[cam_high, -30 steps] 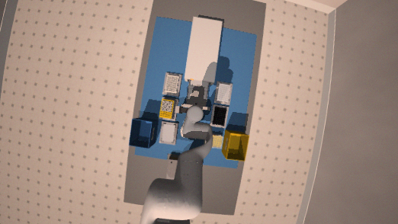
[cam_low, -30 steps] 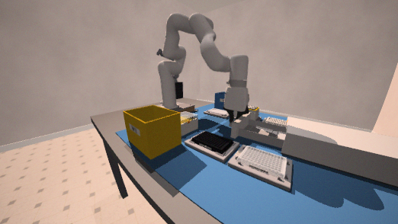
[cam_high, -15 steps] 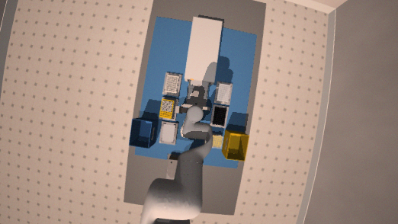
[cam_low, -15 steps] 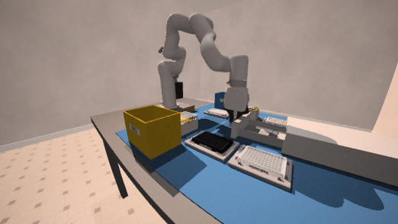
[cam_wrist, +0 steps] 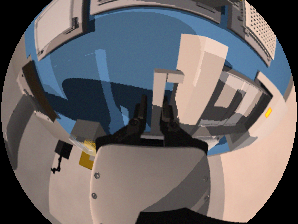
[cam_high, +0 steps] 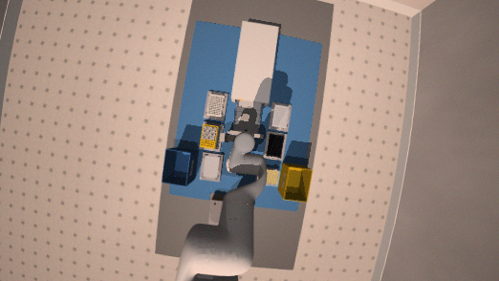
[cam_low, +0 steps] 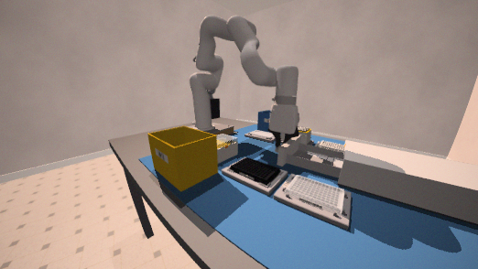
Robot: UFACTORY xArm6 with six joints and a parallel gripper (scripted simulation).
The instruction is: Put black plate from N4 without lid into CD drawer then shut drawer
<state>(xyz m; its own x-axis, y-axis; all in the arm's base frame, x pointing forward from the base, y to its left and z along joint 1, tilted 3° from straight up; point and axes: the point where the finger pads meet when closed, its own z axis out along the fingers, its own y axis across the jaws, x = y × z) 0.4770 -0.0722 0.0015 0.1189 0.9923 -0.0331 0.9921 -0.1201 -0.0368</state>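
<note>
Now: the black plate 180 mm to the right of my hand, 30 mm below it and 30 mm behind it. Also, from my hand: cooler CD: 290 mm ahead, 30 mm to the right, 10 mm below; drawer: 150 mm ahead, 20 mm to the right, 20 mm below; white plate: 200 mm ahead, 170 mm to the left, 30 mm below.
</note>
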